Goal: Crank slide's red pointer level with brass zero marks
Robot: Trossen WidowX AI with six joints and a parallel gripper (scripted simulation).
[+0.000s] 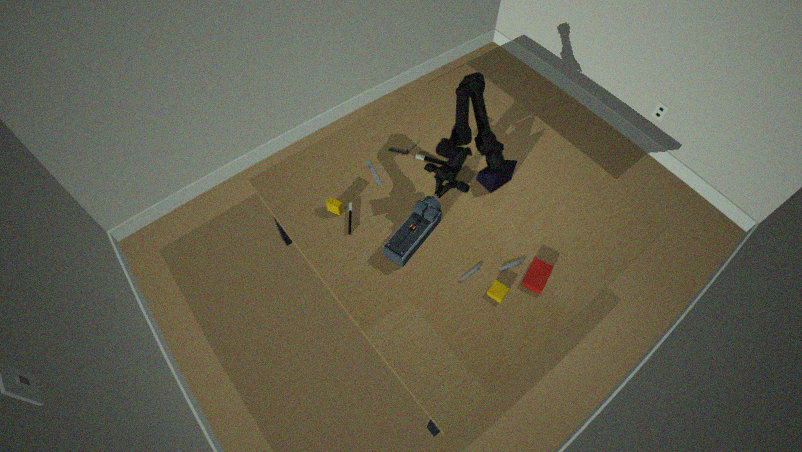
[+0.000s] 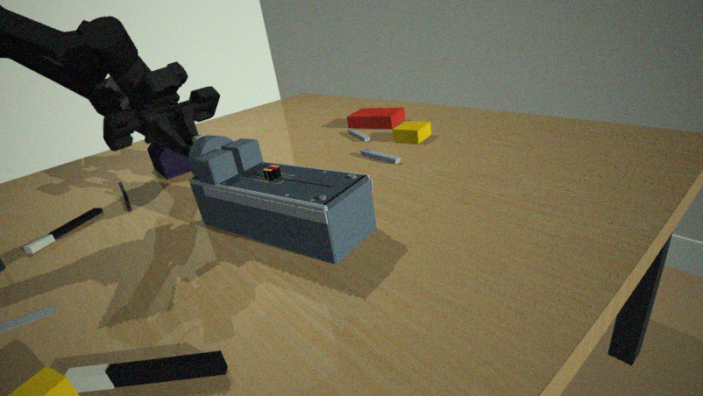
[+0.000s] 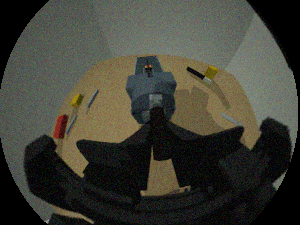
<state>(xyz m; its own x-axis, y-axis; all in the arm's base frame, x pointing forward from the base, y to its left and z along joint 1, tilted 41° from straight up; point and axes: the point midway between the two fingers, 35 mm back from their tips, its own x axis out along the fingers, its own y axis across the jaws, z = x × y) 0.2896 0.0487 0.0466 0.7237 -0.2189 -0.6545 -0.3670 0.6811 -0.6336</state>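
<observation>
My gripper tip is 15 cm short of the red pointer, 7 cm to the right of it and 1 cm above it. From my gripper tip the other things lie so: red block 17 cm behind, 45 cm to the left, 8 cm below; dark crank handle 2 cm behind, 1 cm to the right, 2 cm above; grey bar 12 cm ahead, 30 cm to the right, 10 cm below.
</observation>
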